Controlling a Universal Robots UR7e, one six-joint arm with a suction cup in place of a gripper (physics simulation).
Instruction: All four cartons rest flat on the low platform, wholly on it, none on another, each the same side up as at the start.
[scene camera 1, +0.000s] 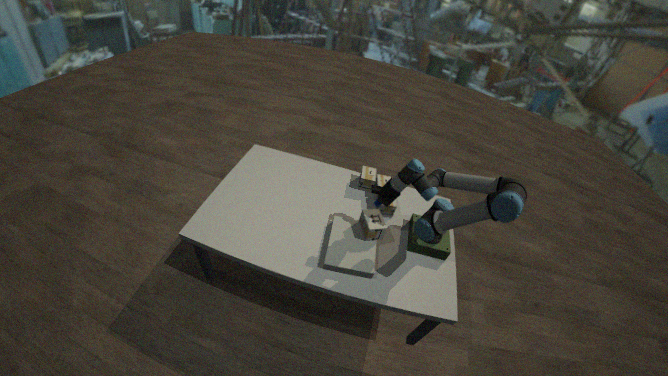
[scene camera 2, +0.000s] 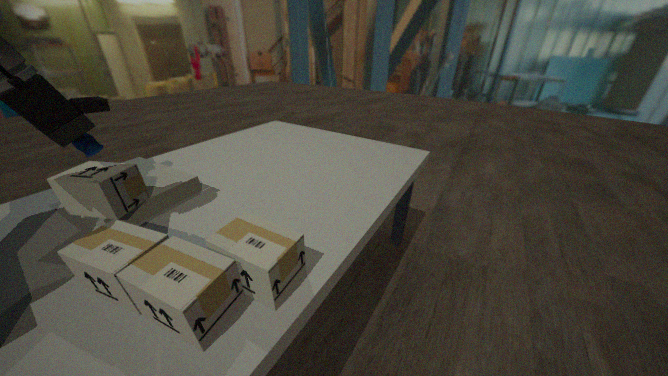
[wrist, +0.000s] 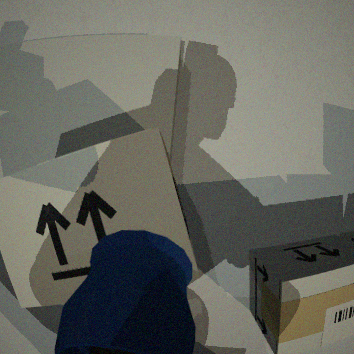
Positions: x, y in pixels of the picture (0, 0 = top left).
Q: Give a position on the suction cup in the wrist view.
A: At 136, 287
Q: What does the suction cup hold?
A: Nothing.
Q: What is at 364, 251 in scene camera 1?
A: A low grey platform.
